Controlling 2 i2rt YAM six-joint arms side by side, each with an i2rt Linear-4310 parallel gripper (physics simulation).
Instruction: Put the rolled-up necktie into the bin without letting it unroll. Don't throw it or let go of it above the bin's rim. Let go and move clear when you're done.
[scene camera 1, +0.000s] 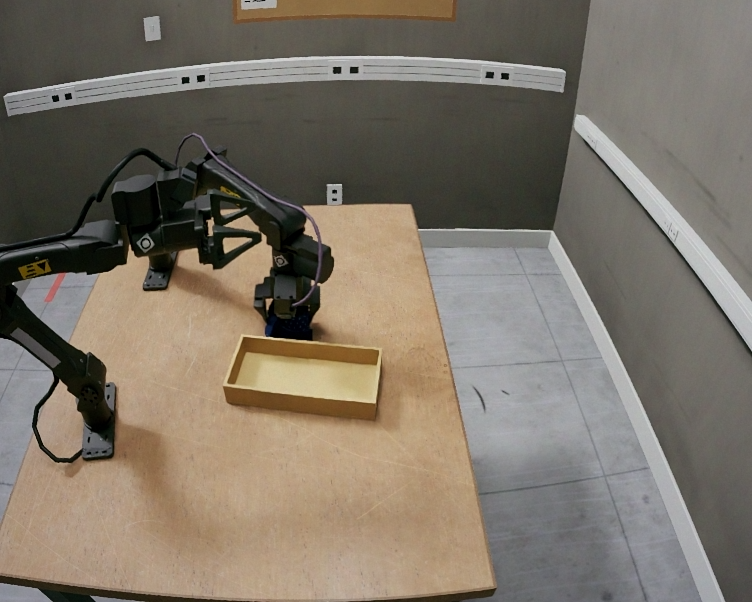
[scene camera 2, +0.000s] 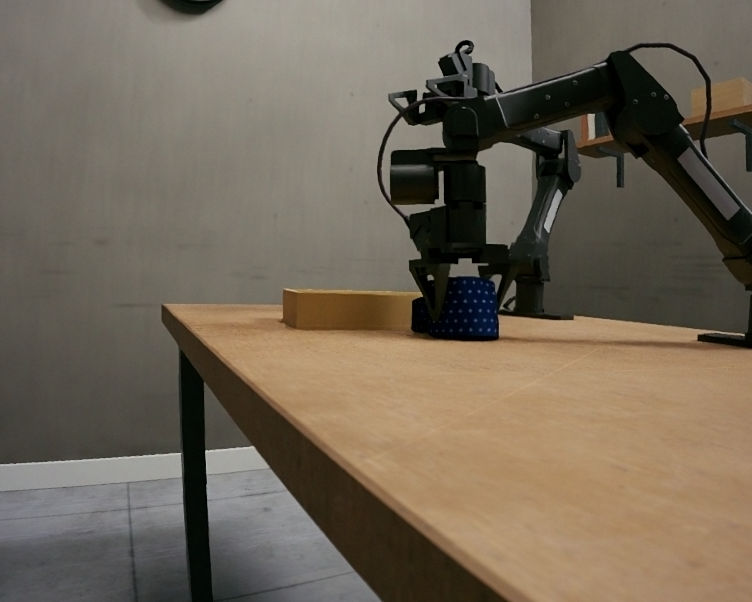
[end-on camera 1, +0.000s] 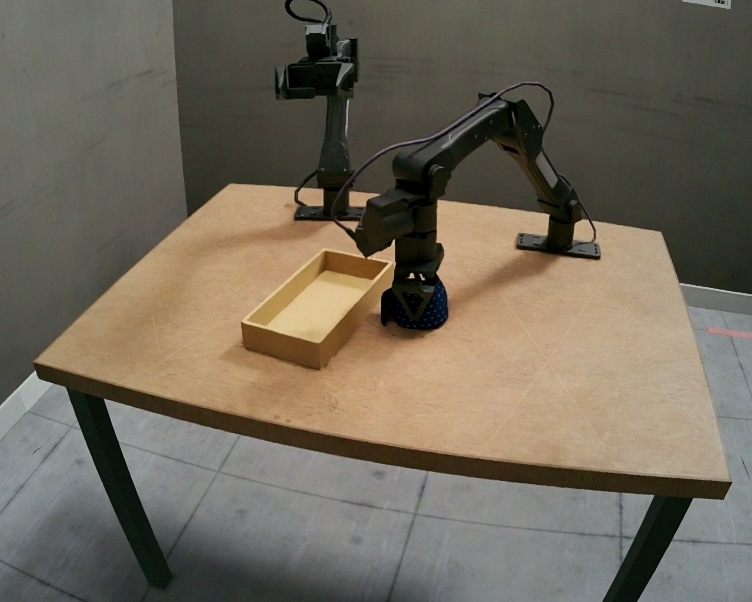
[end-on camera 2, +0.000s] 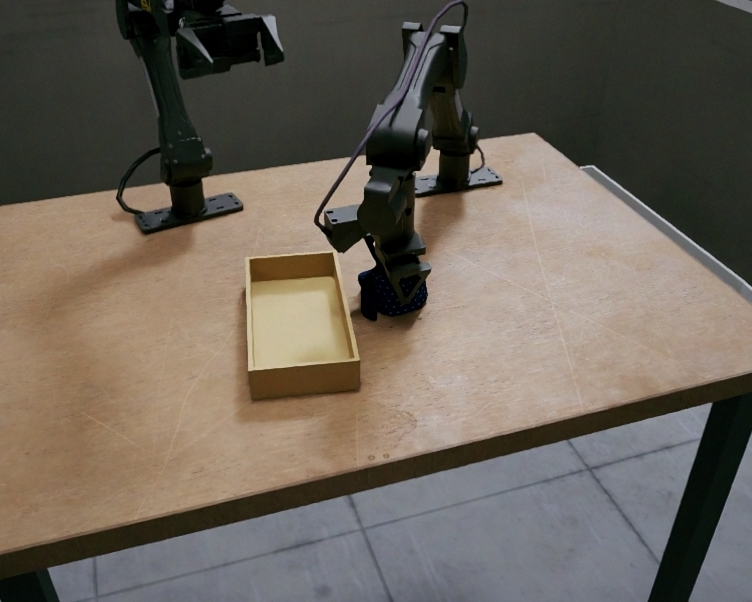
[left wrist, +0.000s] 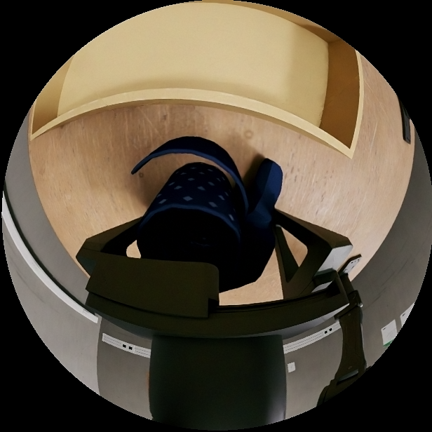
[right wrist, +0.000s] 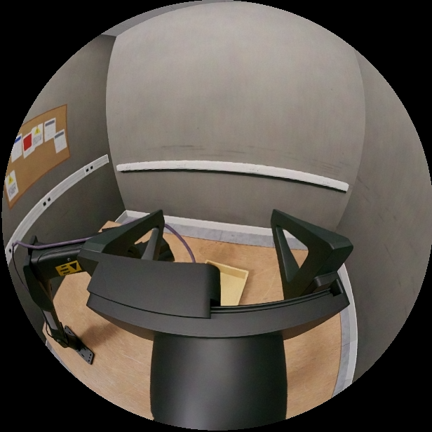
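Observation:
The rolled-up necktie (scene camera 1: 289, 327) (scene camera 2: 473, 310) (end-on camera 1: 434, 307) (left wrist: 195, 185), dark blue with pale dots, stands on the table beside the bin (scene camera 1: 301, 404) (scene camera 2: 344, 309) (end-on camera 1: 282, 344) (end-on camera 2: 304, 381) (left wrist: 175, 96), a shallow, empty, yellow-tan box. In the left wrist view its outer end curves loosely away from the roll on the bin side. My left gripper (scene camera 2: 466, 312) (left wrist: 216, 214) is open and low, pointing down, with its fingers on either side of the roll; whether they touch it is unclear. My right gripper (end-on camera 2: 244, 59) (right wrist: 217, 215) is open and empty, high above the table.
The bin's long wall is close beside the necktie and the left gripper. The right arm reaches out level at the left in scene camera 1, near the left arm's forearm there. Both arm bases stand along one table edge (end-on camera 1: 376, 451).

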